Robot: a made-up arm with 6 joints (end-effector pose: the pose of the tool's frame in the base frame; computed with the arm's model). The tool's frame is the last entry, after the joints.
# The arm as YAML. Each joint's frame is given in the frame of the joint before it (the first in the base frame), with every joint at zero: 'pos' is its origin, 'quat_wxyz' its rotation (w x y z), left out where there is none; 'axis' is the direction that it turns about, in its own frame. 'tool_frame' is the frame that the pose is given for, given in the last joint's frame.
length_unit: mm
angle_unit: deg
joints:
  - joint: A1
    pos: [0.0, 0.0, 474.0]
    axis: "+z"
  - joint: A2
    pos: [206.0, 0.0, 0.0]
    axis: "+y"
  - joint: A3
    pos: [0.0, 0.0, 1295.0]
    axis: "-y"
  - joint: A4
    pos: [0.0, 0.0, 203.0]
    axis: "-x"
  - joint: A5
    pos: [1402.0, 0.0, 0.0]
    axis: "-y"
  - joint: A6
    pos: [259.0, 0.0, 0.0]
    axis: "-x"
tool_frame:
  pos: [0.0, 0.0, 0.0]
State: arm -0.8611 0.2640 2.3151 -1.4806 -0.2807 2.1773
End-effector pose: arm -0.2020 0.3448 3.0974 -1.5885 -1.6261 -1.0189
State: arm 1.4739 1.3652 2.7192 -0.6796 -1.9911 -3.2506
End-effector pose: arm 0.0198 1.7402 2.0085 1.2633 2.3361 -0.6761
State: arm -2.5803 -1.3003 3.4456 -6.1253 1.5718 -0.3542
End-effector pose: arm 0.4758 0.2511 -0.5655 0.1175 -0.4362 -2.3855
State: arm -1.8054 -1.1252 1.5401 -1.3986 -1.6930 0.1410
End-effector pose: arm 0.7701 2.1327 1.5192 -1.2160 0.1750 -0.4268
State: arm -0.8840 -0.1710 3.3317 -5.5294 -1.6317 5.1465
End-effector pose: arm -0.9650 0.8978 1.2468 0.4822 -2.3238 0.2155
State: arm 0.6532 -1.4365 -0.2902 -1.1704 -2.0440 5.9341
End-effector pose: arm -0.6465 -0.2274 1.8640 -0.0807 1.1033 1.6429
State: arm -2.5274 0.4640 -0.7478 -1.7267 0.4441 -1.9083
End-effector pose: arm -1.3171 -0.7943 0.1657 0.1503 2.0325 0.2166
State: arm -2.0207 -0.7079 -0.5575 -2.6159 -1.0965 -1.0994
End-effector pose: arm -0.2467 -0.7768 2.0834 2.0630 -1.2532 1.1006
